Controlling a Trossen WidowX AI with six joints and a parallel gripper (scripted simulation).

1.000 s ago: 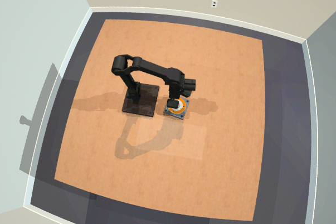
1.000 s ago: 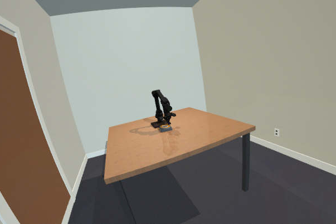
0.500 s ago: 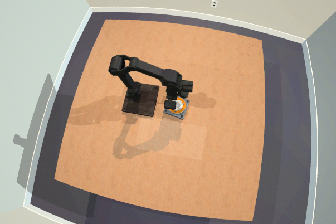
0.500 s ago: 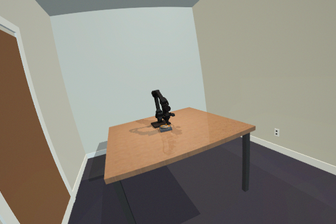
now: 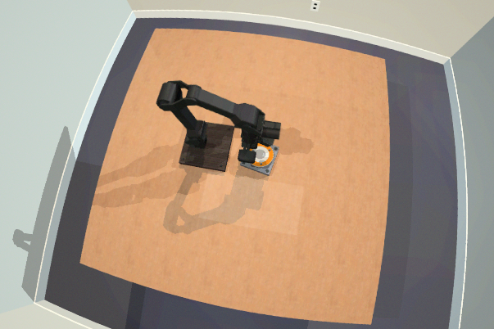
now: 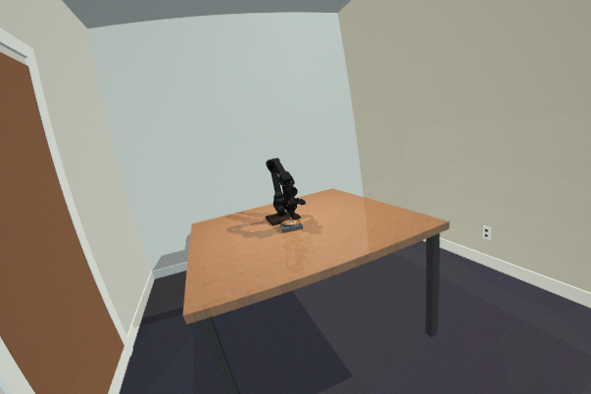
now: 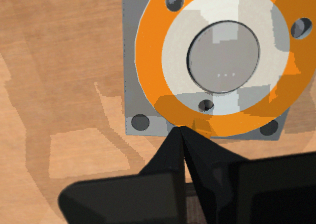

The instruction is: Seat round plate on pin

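The round plate lies 2 cm to the right of my gripper tip and 2 cm ahead of it. Also, from my gripper tip: square grey base (4 cm ahead, 3 cm to the right, 2 cm below).
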